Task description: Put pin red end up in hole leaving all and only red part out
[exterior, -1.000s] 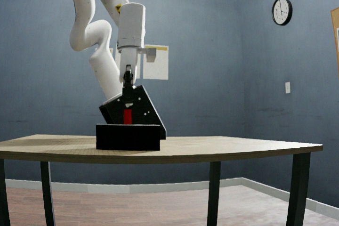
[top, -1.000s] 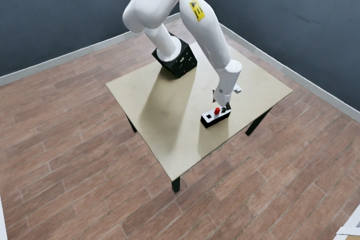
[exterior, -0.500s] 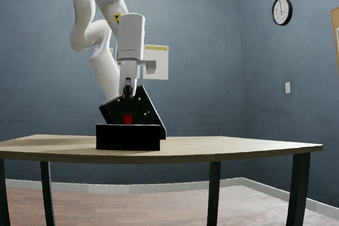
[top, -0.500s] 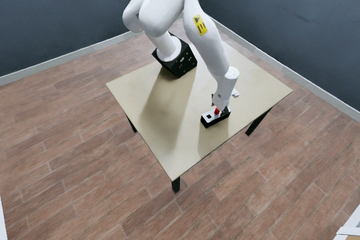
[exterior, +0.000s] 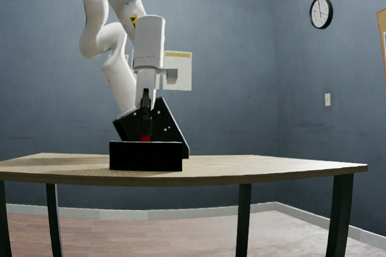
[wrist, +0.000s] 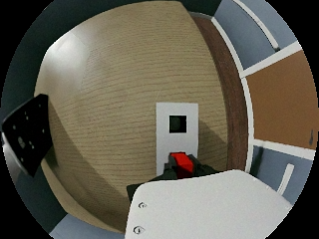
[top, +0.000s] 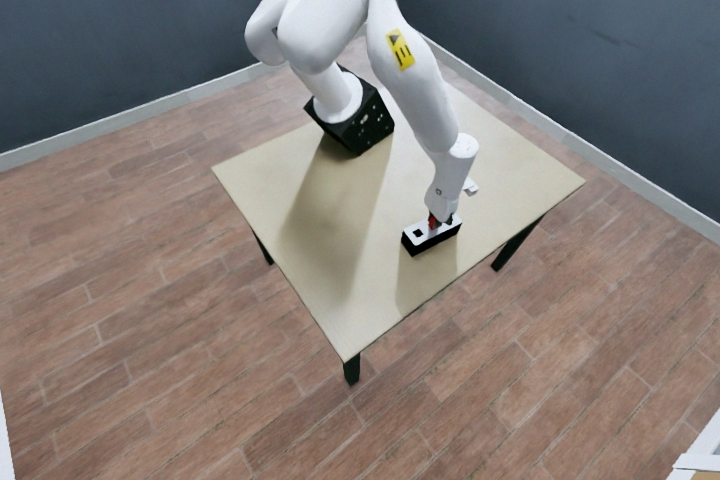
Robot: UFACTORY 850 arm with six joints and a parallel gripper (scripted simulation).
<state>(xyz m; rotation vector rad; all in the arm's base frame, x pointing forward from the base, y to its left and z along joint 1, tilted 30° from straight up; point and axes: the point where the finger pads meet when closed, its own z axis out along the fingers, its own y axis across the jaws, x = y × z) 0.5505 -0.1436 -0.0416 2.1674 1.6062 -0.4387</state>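
The black block lies 70 mm below my hand. Round my hand: pin 20 mm below.
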